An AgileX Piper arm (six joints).
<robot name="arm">
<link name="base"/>
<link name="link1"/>
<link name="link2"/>
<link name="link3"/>
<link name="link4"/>
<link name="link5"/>
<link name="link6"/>
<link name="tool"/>
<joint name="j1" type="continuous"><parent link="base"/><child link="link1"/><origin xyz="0 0 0.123"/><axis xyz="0 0 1"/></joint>
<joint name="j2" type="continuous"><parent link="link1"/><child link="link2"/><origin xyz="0 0 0"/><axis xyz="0 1 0"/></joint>
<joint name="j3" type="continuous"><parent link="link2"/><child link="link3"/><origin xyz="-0.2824 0 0.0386"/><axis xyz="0 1 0"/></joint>
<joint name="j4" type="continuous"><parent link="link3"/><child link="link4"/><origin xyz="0.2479 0 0.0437"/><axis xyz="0.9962 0 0.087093"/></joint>
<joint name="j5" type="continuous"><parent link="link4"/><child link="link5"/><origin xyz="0 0 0"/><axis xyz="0 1 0"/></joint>
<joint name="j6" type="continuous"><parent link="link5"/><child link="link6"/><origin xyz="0.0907 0 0.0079"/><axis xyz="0.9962 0 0.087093"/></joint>
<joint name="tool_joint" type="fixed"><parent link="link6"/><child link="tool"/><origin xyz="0 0 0" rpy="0 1.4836 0"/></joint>
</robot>
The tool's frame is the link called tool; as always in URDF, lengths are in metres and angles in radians. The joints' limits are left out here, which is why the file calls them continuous.
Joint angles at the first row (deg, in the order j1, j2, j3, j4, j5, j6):
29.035 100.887 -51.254 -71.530 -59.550 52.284
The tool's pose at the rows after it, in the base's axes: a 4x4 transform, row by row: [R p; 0 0 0 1], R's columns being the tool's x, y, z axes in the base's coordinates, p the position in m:
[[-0.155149 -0.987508 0.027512 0.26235], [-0.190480 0.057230 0.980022 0.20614], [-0.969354 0.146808 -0.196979 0.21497], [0 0 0 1]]
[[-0.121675 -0.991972 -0.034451 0.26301], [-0.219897 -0.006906 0.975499 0.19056], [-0.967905 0.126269 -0.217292 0.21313], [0 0 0 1]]
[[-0.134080 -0.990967 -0.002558 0.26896], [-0.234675 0.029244 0.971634 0.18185], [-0.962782 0.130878 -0.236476 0.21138], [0 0 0 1]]
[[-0.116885 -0.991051 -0.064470 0.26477], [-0.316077 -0.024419 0.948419 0.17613], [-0.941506 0.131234 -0.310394 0.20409], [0 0 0 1]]
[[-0.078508 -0.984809 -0.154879 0.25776], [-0.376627 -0.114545 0.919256 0.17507], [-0.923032 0.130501 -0.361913 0.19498], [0 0 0 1]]
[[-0.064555 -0.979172 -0.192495 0.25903], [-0.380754 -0.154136 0.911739 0.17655], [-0.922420 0.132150 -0.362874 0.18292], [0 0 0 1]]
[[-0.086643 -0.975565 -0.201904 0.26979], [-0.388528 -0.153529 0.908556 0.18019], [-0.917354 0.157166 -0.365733 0.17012], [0 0 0 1]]
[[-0.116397 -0.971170 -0.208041 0.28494], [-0.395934 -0.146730 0.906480 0.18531], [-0.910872 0.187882 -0.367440 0.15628], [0 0 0 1]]
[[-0.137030 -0.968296 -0.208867 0.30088], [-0.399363 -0.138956 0.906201 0.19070], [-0.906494 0.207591 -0.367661 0.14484], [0 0 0 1]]
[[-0.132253 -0.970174 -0.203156 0.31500], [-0.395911 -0.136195 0.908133 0.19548], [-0.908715 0.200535 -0.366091 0.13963], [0 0 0 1]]
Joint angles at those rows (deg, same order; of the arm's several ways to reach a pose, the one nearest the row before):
24.228 100.793 -51.254 -79.767 -63.725 54.289
20.924 100.791 -51.254 -85.856 -67.804 54.176
19.135 100.791 -51.253 -86.688 -66.974 54.823
18.355 100.903 -51.252 -93.351 -67.227 56.270
18.581 101.789 -51.254 -99.205 -68.861 55.921
18.690 104.328 -51.512 -99.947 -69.963 53.368
18.690 108.069 -53.690 -99.946 -69.962 53.268
18.689 112.565 -57.172 -99.947 -69.963 54.118
18.688 116.692 -61.164 -99.947 -69.963 55.217
18.689 119.529 -64.942 -99.947 -69.963 55.769

